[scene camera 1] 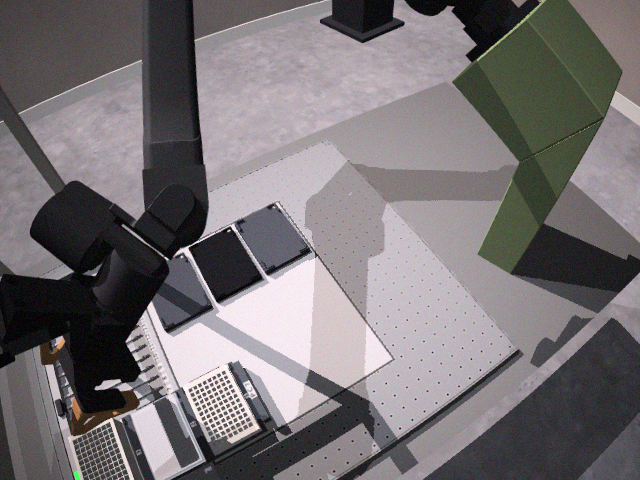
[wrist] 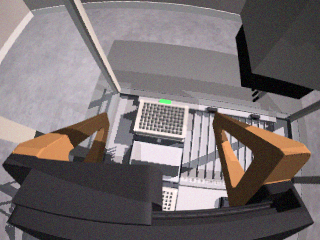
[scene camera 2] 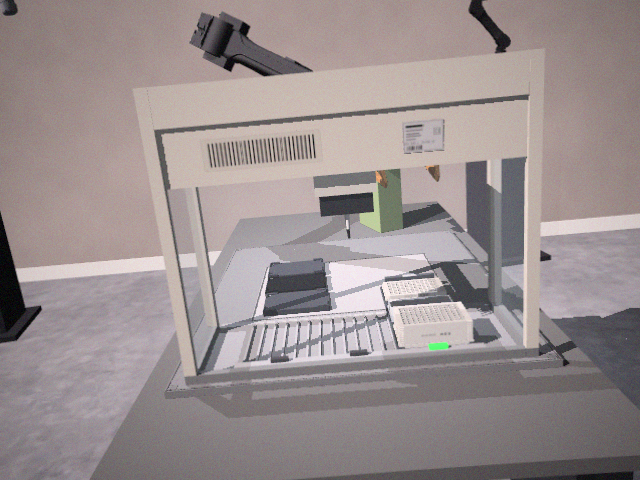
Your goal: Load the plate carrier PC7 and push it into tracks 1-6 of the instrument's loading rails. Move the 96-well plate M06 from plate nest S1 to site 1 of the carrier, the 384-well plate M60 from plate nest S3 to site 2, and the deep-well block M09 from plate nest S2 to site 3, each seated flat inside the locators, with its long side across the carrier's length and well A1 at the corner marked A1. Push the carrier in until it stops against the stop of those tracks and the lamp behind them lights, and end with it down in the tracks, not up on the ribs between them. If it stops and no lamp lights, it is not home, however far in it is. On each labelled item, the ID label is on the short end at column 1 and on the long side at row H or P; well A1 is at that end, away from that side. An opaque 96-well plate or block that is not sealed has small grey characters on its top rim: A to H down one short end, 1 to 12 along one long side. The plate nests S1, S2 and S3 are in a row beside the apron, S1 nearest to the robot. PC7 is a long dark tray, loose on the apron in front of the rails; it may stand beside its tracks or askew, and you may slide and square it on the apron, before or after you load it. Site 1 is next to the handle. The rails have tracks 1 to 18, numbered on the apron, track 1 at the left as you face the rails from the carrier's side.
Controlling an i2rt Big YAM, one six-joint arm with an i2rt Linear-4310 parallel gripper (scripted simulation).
Labels:
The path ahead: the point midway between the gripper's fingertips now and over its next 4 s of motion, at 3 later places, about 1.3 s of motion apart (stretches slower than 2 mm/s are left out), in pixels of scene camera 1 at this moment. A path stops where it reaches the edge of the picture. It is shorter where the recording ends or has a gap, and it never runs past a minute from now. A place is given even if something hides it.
The gripper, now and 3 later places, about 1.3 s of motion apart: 61, 397; 35, 407; 145, 359; 249, 319

